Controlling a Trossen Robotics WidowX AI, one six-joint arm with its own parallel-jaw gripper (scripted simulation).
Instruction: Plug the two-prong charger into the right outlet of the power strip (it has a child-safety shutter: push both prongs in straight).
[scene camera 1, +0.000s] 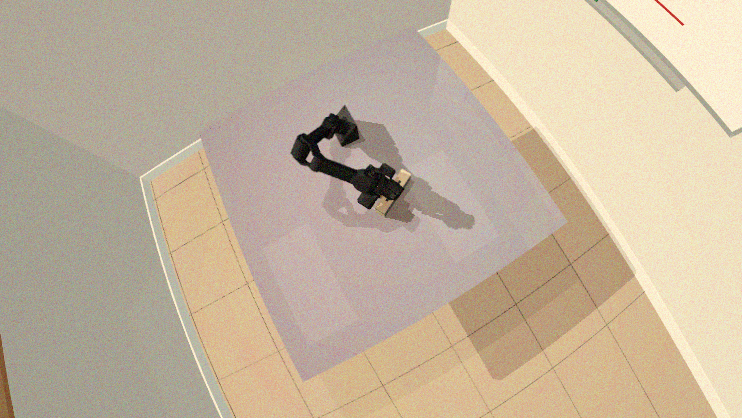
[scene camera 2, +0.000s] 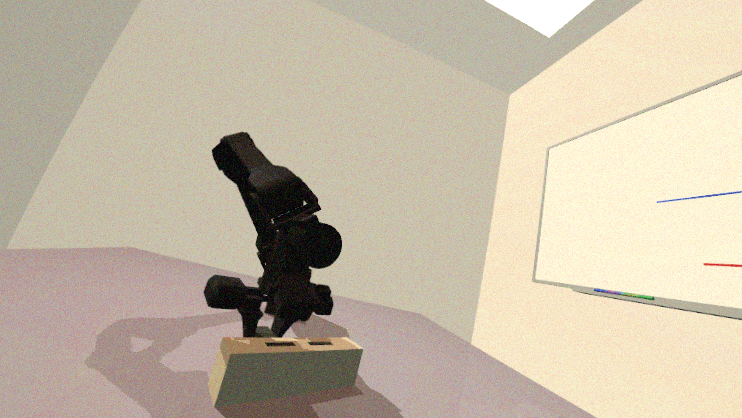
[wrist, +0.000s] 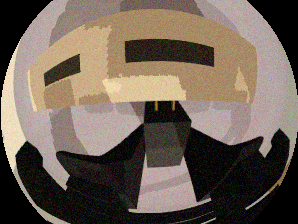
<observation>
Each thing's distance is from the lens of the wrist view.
gripper (wrist: 162, 127): 0.10 m
two-prong charger (wrist: 167, 125): 0.06 m
</observation>
